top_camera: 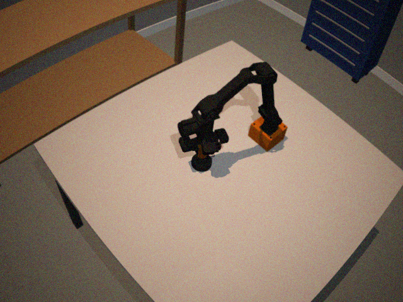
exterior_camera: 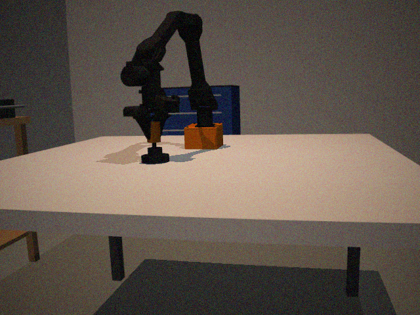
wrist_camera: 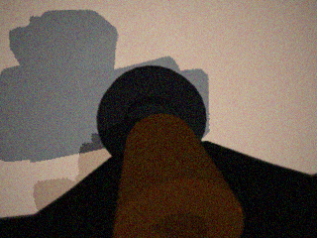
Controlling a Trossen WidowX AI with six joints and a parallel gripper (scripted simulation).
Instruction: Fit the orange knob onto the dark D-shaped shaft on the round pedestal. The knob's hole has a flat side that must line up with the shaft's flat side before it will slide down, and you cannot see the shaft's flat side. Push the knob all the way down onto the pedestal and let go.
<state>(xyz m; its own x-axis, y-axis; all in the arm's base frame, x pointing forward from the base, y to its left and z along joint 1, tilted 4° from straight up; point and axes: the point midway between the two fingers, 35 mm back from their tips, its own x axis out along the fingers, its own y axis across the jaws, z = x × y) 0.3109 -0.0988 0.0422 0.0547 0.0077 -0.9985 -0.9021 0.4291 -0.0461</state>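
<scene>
My gripper tip is 20 mm below the orange knob. Also, from my gripper tip: dark round pedestal 40 mm below.
</scene>
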